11 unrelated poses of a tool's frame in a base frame.
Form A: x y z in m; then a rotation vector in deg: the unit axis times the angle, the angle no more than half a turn.
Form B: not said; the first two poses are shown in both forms.
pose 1, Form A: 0.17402 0.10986 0.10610 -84.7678 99.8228 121.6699
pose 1, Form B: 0.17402 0.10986 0.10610 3.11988 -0.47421 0.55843 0.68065
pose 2, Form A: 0.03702 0.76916 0.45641 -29.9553 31.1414 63.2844
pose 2, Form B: 0.03702 0.76916 0.45641 1.33743 -0.39091 0.40639 0.82585
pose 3, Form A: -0.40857 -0.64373 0.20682 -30.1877 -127.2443 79.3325
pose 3, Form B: -0.40857 -0.64373 0.20682 2.66962 -0.19736 -0.83189 0.51866
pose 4, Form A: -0.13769 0.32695 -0.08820 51.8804 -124.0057 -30.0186
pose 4, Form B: -0.13769 0.32695 -0.08820 2.40388 0.37668 -0.90034 -0.21795
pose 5, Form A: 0.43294 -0.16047 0.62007 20.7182 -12.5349 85.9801
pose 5, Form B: 0.43294 -0.16047 0.62007 1.55901 0.23194 -0.14033 0.96255
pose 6, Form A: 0.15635 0.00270 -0.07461 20.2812 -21.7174 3.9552
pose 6, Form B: 0.15635 0.00270 -0.07461 0.52320 0.67656 -0.72447 0.13194
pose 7, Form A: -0.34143 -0.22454 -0.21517 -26.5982 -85.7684 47.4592
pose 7, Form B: -0.34143 -0.22454 -0.21517 1.77270 -0.26188 -0.84444 0.46727
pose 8, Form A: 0.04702 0.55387 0.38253 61.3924 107.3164 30.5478
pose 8, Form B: 0.04702 0.55387 0.38253 2.22274 0.48206 0.84266 0.23987
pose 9, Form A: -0.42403 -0.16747 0.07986 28.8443 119.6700 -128.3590
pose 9, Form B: -0.42403 -0.16747 0.07986 3.10399 0.16219 0.67289 -0.72175
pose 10, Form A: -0.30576 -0.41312 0.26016 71.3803 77.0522 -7.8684
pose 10, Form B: -0.30576 -0.41312 0.26016 1.83833 0.67769 0.73154 -0.07470
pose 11, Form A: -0.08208 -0.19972 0.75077 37.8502 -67.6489 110.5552
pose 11, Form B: -0.08208 -0.19972 0.75077 2.35661 0.28032 -0.50101 0.81878
